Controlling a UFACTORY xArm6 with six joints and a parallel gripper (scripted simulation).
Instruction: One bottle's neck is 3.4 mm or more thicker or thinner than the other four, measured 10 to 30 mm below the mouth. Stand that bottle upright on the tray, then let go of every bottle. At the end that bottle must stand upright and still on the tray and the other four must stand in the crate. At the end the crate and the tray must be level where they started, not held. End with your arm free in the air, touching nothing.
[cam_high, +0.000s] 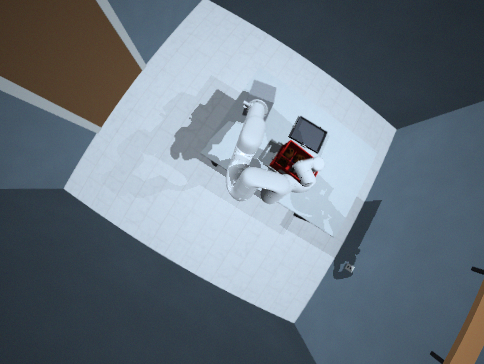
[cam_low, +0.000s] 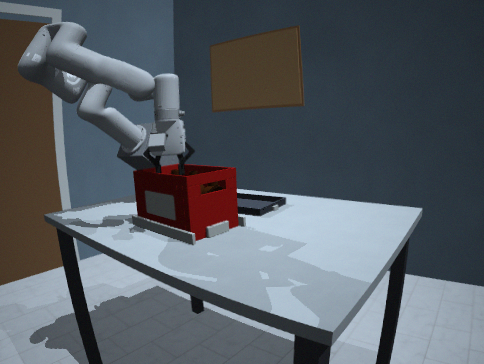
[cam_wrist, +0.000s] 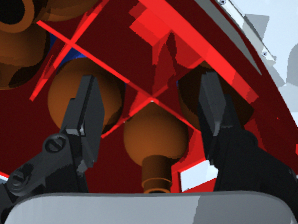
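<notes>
The red crate is 10 mm ahead of my hand, 40 mm to the left of it and 90 mm below it. Also, from my hand: glass bottle (70 mm behind, 100 mm to the left, 80 mm below); then dark tray (50 mm ahead, 330 mm to the left, 160 mm below).
</notes>
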